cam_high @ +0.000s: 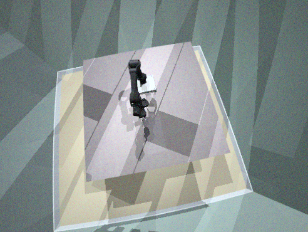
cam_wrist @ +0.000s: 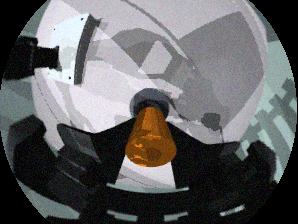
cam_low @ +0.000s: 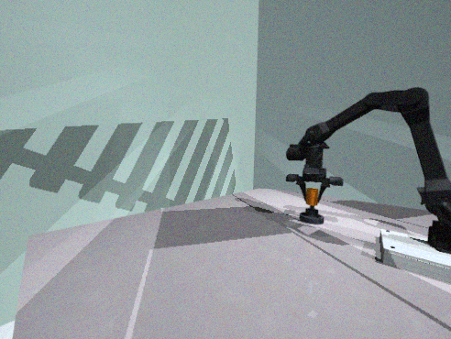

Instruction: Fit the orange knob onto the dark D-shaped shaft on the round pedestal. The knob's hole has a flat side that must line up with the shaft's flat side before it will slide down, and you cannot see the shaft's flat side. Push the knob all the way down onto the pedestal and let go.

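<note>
The orange knob is 20 mm above my gripper tip. From my gripper tip the other things lie so: dark round pedestal: 40 mm below.
</note>
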